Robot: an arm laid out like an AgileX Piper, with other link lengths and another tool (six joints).
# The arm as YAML. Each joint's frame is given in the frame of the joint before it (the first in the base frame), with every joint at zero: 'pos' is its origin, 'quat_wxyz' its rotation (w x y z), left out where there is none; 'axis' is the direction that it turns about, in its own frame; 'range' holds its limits. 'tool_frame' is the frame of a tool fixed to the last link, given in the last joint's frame.
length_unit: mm
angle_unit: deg
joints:
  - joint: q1
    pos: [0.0, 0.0, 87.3]
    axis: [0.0, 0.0, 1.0]
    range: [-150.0, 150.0]
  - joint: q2
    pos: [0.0, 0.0, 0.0]
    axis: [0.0, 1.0, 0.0]
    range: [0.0, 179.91]
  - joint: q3
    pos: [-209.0, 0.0, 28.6]
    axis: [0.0, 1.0, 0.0]
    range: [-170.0, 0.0]
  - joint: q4
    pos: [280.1, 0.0, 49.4]
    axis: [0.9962, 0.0, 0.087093]
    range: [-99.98, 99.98]
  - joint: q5
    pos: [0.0, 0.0, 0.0]
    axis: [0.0, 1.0, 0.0]
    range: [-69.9, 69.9]
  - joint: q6
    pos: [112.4, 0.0, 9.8]
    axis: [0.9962, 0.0, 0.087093]
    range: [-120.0, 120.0]
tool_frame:
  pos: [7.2, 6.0, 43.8]
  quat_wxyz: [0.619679, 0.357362, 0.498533, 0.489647]
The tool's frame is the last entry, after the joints.
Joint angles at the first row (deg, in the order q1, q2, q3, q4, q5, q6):
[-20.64 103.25 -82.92 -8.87 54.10 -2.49]
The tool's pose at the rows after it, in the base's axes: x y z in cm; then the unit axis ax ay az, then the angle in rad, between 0 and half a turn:
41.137 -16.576 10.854 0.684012 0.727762 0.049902 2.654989
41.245 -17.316 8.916 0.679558 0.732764 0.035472 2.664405
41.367 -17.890 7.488 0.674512 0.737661 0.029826 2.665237
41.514 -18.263 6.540 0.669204 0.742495 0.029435 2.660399
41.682 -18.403 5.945 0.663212 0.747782 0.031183 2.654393
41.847 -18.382 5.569 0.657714 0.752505 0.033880 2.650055
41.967 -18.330 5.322 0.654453 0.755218 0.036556 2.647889
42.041 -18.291 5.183 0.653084 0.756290 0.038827 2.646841
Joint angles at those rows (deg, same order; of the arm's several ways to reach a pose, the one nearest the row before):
[-20.98 106.59 -82.92 -11.72 52.74 -1.95]
[-21.67 109.41 -82.92 -13.32 50.98 -2.10]
[-22.34 111.56 -82.92 -14.12 48.97 -2.67]
[-22.85 113.06 -82.92 -14.43 47.07 -3.44]
[-23.10 114.04 -82.92 -14.47 45.54 -4.28]
[-23.15 114.68 -82.92 -14.31 44.45 -5.06]
[-23.15 115.09 -82.92 -14.07 43.73 -5.57]
[-23.15 115.33 -82.92 -13.83 43.31 -5.86]

